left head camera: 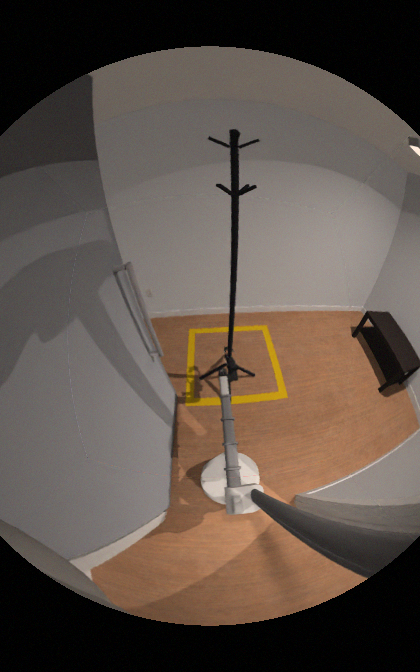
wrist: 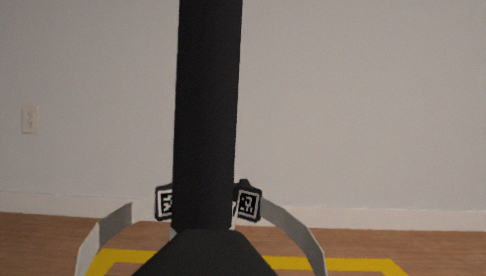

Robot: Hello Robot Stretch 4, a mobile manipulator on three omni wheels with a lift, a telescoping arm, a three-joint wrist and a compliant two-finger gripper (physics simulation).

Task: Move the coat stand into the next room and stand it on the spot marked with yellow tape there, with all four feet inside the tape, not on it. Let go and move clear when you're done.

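Observation:
The black coat stand (left head camera: 233, 260) (wrist: 207, 110) is roughly upright, with its pole leaning slightly in the wrist view. My gripper (left head camera: 228, 369) (wrist: 204, 204) is shut on the lower pole, one fingertip on each side. The yellow tape square (left head camera: 190, 350) (wrist: 327, 263) surrounds the stand's base in the head view. The left foot (left head camera: 210, 373) and right foot (left head camera: 246, 371) show inside the tape lines. The front foot is mostly hidden by my arm near the front tape line, so its exact place is unclear. I cannot tell whether the feet touch the floor.
A wall with a door handle-like grey frame (left head camera: 137, 310) stands close on the left. A dark bench (left head camera: 392, 337) is against the right wall. My white base (left head camera: 212, 480) is in front of the square, between the left wall and a wall end (left head camera: 360, 485) at right.

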